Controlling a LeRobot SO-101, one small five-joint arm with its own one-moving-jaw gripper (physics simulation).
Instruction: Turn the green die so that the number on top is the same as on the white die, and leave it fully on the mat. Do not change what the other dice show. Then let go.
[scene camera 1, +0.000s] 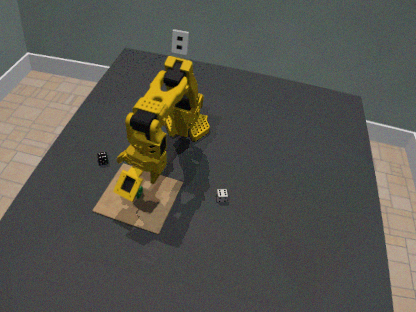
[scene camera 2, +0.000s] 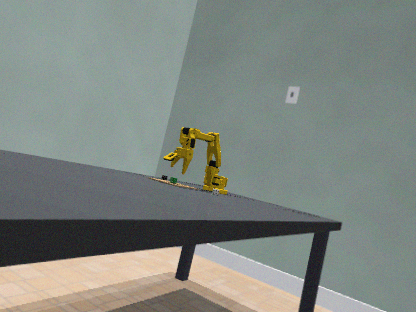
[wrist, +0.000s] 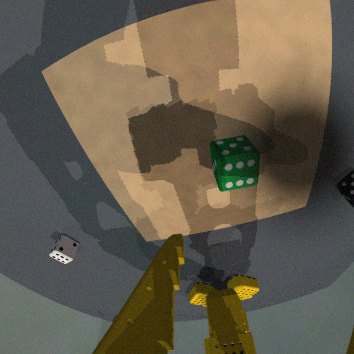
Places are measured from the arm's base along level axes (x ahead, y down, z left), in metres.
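Pixels of known places: end effector, tool point: (scene camera 1: 151, 181) (scene camera 2: 182, 173) (wrist: 182, 244); arm's base, origin of the base link: (scene camera 1: 185, 132) (scene camera 2: 211, 191) (wrist: 219, 283).
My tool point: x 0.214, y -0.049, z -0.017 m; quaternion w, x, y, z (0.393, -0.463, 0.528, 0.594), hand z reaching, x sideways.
For each thing: its top centre in the pictures, then the offset to it from my tool point. Level surfaces: height alone.
- green die, middle of its top: (wrist: 239, 173) (scene camera 1: 136, 187) (scene camera 2: 174, 177) dz -0.031, dx +0.005, dy +0.025 m
- tan mat, middle of its top: (wrist: 214, 153) (scene camera 1: 139, 195) (scene camera 2: 173, 183) dz -0.024, dx +0.008, dy +0.045 m
- white die, middle of its top: (wrist: 59, 257) (scene camera 1: 222, 192) (scene camera 2: 216, 189) dz +0.138, dx -0.036, dy +0.029 m
- black die, middle of its top: (scene camera 1: 102, 155) (scene camera 2: 164, 175) dz -0.132, dx -0.064, dy +0.029 m
- dark table, its level: dy +0.049 m
The green die (scene camera 1: 139, 192) (scene camera 2: 173, 180) (wrist: 235, 164) sits on the tan mat (scene camera 1: 167, 212) (wrist: 285, 40), well inside its edges. In the wrist view its six-pip face looks to be on top, and a five-pip face is the side facing away from the arm's base. The white die (scene camera 1: 222, 195) (scene camera 2: 216, 192) (wrist: 65, 248) stands off the mat with six on top. My gripper (scene camera 1: 140, 186) (scene camera 2: 175, 166) is open and empty, raised above the green die. In the wrist view one jaw shows fully, and the other is almost out of the picture.
A black die (scene camera 1: 102, 158) (scene camera 2: 164, 177) (wrist: 346, 186) stands on the dark table (scene camera 1: 280, 240) (scene camera 2: 100, 200) beside the mat, on the side away from the white die; its top number is hard to read. The arm's base stands behind the mat.
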